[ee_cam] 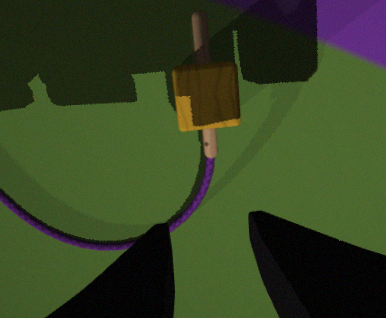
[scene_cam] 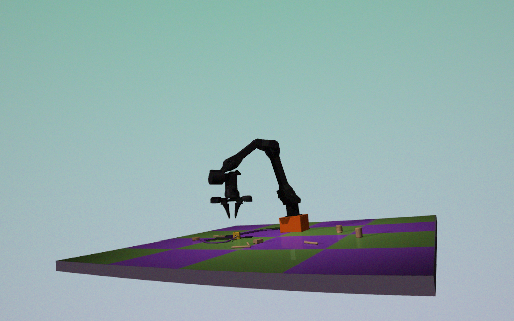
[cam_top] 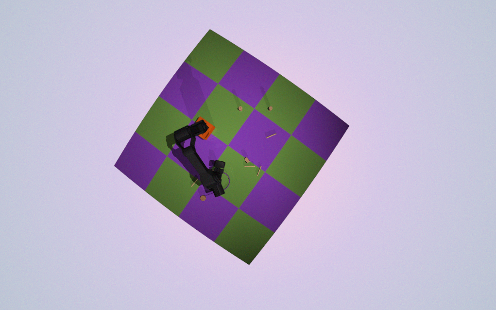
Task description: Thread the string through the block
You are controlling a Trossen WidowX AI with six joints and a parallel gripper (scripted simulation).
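Right now my gripper tip is 8 cm above the thin wooden stick and 2 cm past it. The rest, counted from my gripper tip: round wooden button: 23 cm to the right, 9 cm below, 3 cm ahead; small wooden piece: 19 cm to the left, 9 cm below, 6 cm ahead.
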